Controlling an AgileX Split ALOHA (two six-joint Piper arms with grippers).
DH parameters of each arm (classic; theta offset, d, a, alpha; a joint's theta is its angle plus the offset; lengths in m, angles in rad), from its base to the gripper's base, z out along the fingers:
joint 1: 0 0.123 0 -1.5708
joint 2: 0.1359 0 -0.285 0
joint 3: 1.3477 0 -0.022 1.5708
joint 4: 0 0.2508 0 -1.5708
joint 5: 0 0 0.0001 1.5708
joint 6: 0 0.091 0 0
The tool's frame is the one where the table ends.
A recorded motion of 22 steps. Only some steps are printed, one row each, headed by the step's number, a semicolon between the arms.
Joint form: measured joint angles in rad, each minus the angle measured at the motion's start. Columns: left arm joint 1, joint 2, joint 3, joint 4, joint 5, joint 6; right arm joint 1, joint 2, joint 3, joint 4, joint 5, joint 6.
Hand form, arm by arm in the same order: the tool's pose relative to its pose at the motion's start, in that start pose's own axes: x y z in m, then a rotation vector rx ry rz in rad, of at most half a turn. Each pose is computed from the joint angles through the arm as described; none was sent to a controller.
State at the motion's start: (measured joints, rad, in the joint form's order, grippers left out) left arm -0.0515 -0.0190 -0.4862 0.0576 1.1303 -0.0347; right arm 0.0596 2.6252 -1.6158 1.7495 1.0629 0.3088
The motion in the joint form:
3: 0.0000 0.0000 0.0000 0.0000 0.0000 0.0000; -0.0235 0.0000 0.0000 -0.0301 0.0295 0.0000
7: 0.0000 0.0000 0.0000 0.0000 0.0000 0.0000; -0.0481 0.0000 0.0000 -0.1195 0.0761 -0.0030
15: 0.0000 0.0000 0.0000 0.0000 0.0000 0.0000; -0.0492 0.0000 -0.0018 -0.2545 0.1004 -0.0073
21: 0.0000 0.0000 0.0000 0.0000 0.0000 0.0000; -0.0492 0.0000 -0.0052 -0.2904 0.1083 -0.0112
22: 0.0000 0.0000 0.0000 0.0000 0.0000 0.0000; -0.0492 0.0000 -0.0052 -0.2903 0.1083 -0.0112
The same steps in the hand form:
3: 0.0000 0.0000 0.0000 0.0000 0.0000 0.0000; -0.0030 0.0019 -0.0088 0.0132 0.0120 -0.0074
7: 0.0000 0.0000 0.0000 0.0000 0.0000 0.0000; -0.0063 -0.0014 -0.0185 0.0818 0.0236 -0.0428
15: 0.0000 0.0000 0.0000 0.0000 0.0000 0.0000; -0.0084 -0.0118 -0.0204 0.2040 0.0095 -0.1054
21: 0.0000 0.0000 0.0000 0.0000 0.0000 0.0000; -0.0085 -0.0139 -0.0210 0.2363 0.0078 -0.1269
22: 0.0000 0.0000 0.0000 0.0000 0.0000 0.0000; -0.0085 -0.0139 -0.0210 0.2362 0.0079 -0.1268

